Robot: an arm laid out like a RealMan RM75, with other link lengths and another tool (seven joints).
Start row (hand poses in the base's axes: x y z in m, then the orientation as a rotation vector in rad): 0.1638 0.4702 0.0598 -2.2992 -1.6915 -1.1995
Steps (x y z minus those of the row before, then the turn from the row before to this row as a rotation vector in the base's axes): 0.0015 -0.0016 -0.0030 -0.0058 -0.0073 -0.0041; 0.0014 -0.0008 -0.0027 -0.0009 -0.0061 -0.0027; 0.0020 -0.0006 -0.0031 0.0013 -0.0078 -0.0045; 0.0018 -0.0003 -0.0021 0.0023 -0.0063 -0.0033; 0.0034 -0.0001 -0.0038 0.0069 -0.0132 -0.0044; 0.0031 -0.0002 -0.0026 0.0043 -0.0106 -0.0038; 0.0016 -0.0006 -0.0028 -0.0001 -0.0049 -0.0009; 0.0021 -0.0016 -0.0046 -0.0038 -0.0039 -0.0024; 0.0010 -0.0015 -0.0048 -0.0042 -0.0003 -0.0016; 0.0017 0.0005 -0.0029 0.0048 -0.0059 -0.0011; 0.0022 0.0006 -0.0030 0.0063 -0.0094 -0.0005; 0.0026 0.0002 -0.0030 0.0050 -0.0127 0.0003; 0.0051 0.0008 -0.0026 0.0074 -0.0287 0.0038; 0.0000 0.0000 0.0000 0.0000 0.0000 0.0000; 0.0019 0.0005 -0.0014 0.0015 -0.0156 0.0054; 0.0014 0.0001 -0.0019 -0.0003 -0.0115 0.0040; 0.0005 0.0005 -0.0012 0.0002 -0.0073 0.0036
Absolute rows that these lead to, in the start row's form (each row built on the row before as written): 0.1653 0.4686 0.0568 -2.3056 -1.6957 -1.2068; 0.1667 0.4678 0.0541 -2.3079 -1.6960 -1.2151; 0.1687 0.4672 0.0510 -2.3106 -1.6929 -1.2272; 0.1705 0.4669 0.0489 -2.3117 -1.6894 -1.2377; 0.1739 0.4668 0.0451 -2.3098 -1.6822 -1.2603; 0.1770 0.4666 0.0425 -2.3092 -1.6774 -1.2778; 0.1786 0.4660 0.0397 -2.3091 -1.6781 -1.2846; 0.1807 0.4644 0.0351 -2.3129 -1.6809 -1.2883; 0.1817 0.4629 0.0303 -2.3169 -1.6838 -1.2867; 0.1834 0.4634 0.0274 -2.3141 -1.6795 -1.2976; 0.1856 0.4640 0.0244 -2.3088 -1.6751 -1.3140; 0.1882 0.4642 0.0214 2.2995 1.6717 1.3324; 0.1933 0.4650 0.0188 2.2710 1.6665 1.3679; 0.1933 0.4650 0.0188 2.2710 1.6665 1.3679; 0.1952 0.4655 0.0174 2.2523 1.6689 1.3847; 0.1966 0.4656 0.0155 2.2377 1.6710 1.3954; 0.1971 0.4661 0.0143 2.2281 1.6736 1.4028
